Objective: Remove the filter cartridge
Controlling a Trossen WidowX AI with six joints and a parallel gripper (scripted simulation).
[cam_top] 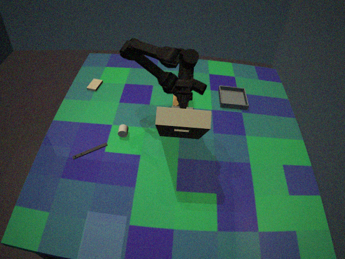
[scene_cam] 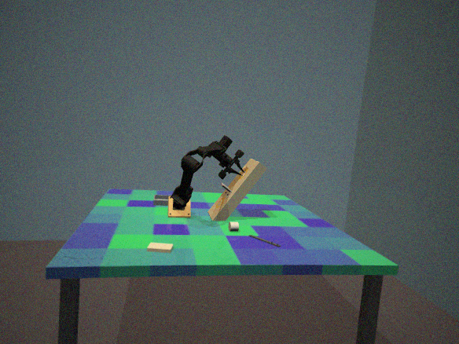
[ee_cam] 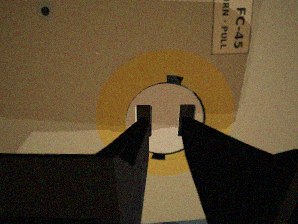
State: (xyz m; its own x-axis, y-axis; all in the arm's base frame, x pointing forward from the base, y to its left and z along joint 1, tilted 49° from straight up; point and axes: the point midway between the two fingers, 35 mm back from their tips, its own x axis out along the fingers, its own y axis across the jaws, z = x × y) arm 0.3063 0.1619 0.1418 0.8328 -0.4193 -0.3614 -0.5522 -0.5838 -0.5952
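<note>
My gripper tip is now 20 mm short of the beige round filter cartridge and 10 mm above it. From my gripper tip the other things lie so: flat beige block: 430 mm behind, 500 mm to the right, 240 mm below; then beige service panel: 30 mm behind, 90 mm below; then dark-walled tray: 400 mm behind, 280 mm to the left, 240 mm below.
</note>
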